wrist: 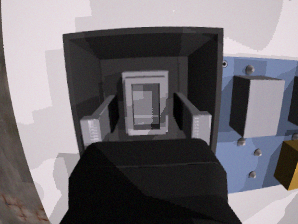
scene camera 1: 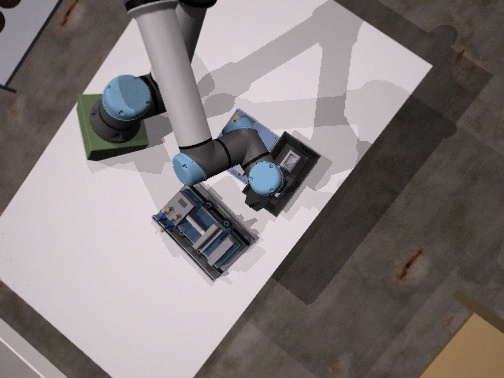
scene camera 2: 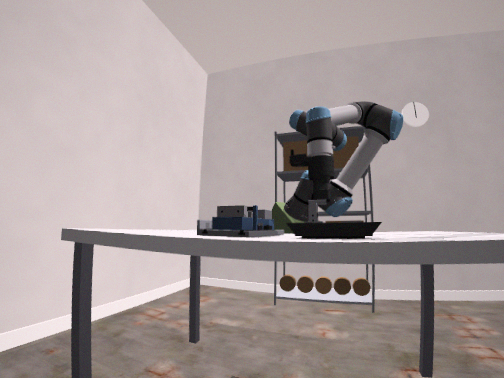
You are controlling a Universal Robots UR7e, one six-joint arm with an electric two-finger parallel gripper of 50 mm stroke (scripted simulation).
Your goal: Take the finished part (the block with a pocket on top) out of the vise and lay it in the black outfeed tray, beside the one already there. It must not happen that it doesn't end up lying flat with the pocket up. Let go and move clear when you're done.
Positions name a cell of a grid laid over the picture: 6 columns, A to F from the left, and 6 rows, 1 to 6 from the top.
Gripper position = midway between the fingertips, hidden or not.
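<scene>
Scene camera 1 gives me a blue vise (scene camera 1: C4). In scene camera 2 there's my gripper (scene camera 2: D4), and the wrist view shows me the gripper (wrist: C3) too.
</scene>
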